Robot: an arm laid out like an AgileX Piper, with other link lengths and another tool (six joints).
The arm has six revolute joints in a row. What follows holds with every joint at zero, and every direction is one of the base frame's. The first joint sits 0.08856 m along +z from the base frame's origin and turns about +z. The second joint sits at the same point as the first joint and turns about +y. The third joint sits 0.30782 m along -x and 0.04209 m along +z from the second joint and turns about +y. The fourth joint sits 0.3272 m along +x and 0.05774 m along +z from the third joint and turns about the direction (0.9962, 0, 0.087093). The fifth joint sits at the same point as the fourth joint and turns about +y. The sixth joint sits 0.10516 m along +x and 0.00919 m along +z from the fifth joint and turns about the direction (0.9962, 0, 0.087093). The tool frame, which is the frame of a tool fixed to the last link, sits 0.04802 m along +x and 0.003 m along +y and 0.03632 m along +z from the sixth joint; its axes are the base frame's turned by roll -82.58, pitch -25.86 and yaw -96.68 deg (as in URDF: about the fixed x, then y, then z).
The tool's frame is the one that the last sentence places.
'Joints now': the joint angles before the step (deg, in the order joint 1, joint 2, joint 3, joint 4, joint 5, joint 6). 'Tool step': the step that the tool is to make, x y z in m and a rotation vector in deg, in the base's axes. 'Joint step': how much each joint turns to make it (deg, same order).
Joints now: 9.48, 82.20, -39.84, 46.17, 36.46, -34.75
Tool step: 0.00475, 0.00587, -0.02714, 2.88, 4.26, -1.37
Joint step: 0.00, 5.27, -0.12, 6.13, 0.00, -3.15
